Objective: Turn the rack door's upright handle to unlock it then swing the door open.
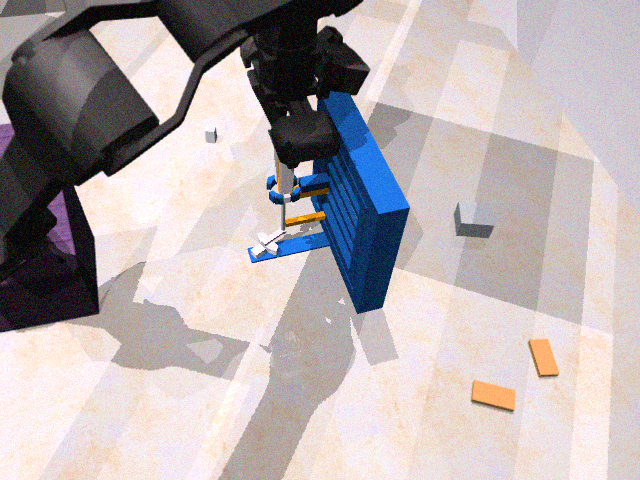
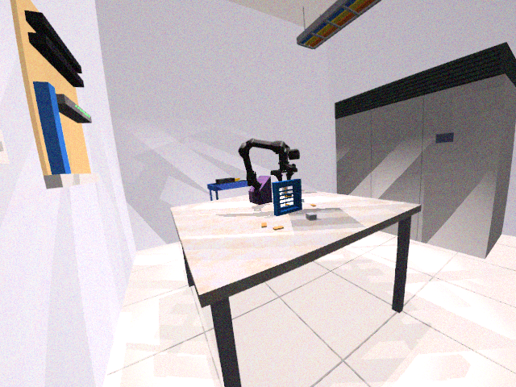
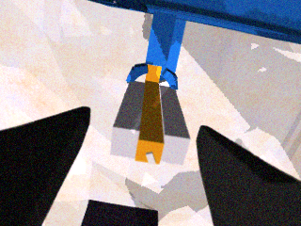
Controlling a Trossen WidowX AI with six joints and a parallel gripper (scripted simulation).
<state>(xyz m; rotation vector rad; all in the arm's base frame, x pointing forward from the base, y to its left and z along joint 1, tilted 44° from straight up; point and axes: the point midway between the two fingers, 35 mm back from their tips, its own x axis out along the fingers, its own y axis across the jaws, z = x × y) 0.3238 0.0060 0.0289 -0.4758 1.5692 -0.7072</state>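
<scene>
The upright handle lies 50 mm below my gripper tip and 10 mm behind it. From my gripper tip the other things lie so: small grey cube 220 mm to the left, 150 mm below, 40 mm behind.
</scene>
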